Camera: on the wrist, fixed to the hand. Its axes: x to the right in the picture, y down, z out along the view.
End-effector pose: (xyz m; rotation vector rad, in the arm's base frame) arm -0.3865 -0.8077 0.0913 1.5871 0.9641 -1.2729
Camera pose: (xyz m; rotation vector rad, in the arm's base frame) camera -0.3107 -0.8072 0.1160 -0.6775 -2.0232 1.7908
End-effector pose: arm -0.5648 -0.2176 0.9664 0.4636 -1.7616 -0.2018
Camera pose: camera -0.5516 -0.1431 0.9916 1.9085 -0.8075 -1.0322
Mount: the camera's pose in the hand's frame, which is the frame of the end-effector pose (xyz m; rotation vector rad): -0.0106 0.0742 -0.0271 0.2148 0.2155 -1.6309
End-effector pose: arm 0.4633 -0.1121 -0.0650 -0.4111 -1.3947 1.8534
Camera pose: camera 0.4597 -0.1097 -0.1446 0.5358 -0.7997 0.5258
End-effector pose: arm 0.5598 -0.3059 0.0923 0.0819 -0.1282 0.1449
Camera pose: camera 0.5416 -0.2317 0.0694 0.3573 0.1954 -1.4604
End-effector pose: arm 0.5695 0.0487 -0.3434 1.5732 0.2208 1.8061
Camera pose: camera 0.5150 -0.0030 -0.3168 0.7108 1.3484 0.5880
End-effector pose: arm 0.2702 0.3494 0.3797 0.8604 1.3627 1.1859
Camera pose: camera 0.2361 0.3522 0.4517 -0.3825 1.7103 -0.1706
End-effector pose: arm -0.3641 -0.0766 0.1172 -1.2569 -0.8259 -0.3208
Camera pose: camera -0.3143 -0.0808 0.0552 -0.0746 -1.4929 -1.5630
